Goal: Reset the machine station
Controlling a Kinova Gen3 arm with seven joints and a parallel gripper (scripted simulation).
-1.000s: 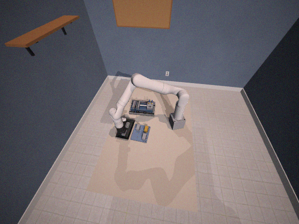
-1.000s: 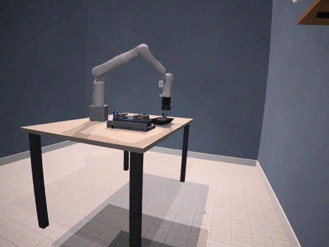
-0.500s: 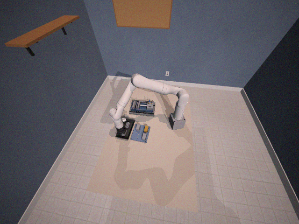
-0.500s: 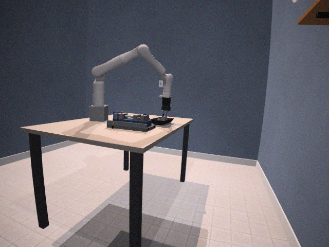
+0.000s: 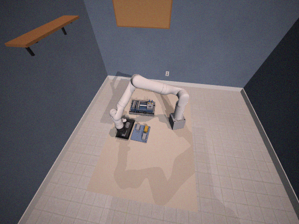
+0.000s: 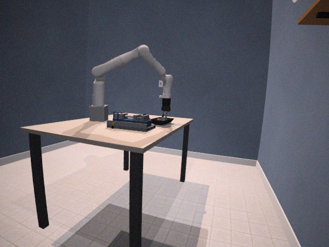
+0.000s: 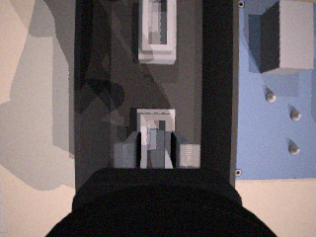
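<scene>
The yellow brass blank is 21 cm behind my hand, 11 cm to the right of it and 3 cm below it. Also, from my hand: vise: 38 cm to the right, 7 cm behind, 2 cm below.
</scene>
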